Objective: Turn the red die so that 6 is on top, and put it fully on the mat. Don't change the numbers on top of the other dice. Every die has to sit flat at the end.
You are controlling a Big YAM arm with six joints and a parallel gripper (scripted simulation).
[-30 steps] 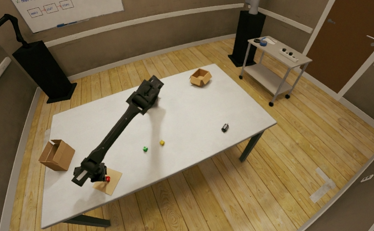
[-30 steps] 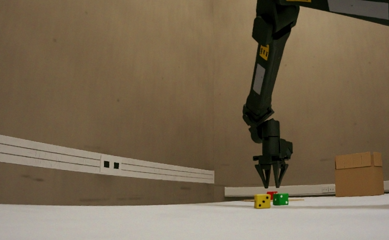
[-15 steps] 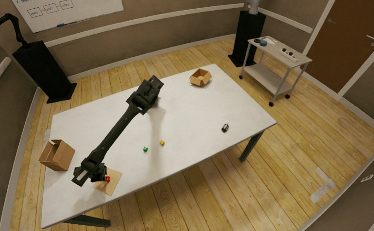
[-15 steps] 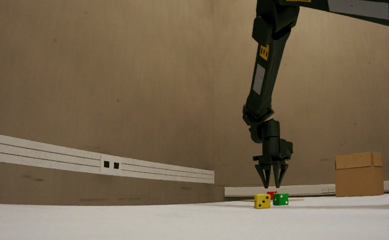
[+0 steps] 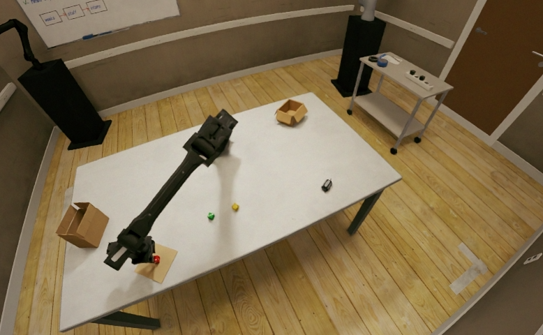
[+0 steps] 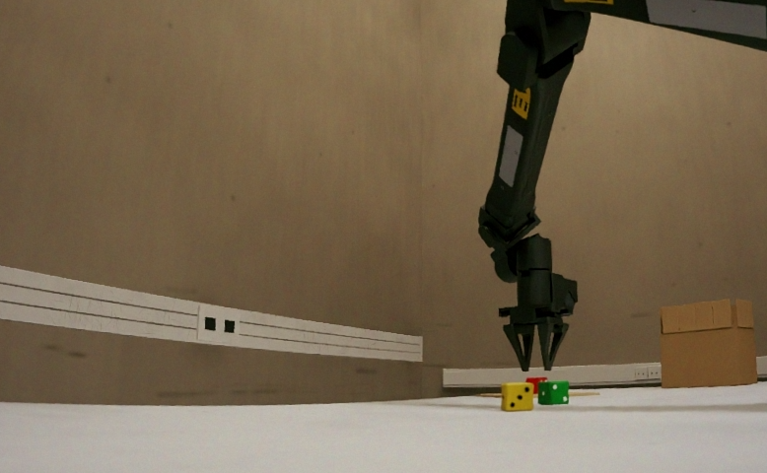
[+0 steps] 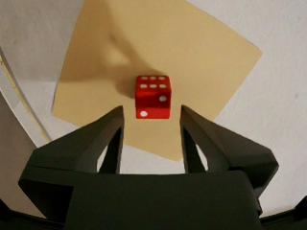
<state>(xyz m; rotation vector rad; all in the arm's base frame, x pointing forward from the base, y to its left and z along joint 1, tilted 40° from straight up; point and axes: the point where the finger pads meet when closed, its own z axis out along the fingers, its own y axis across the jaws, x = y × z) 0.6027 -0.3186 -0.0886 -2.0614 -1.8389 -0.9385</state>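
The red die is 3 cm below my hand. The rest, counted from my hand: tan mat 5 cm below; green die 16 cm behind, 24 cm to the left, 3 cm below; cardboard box 18 cm behind, 34 cm to the right, 2 cm above.
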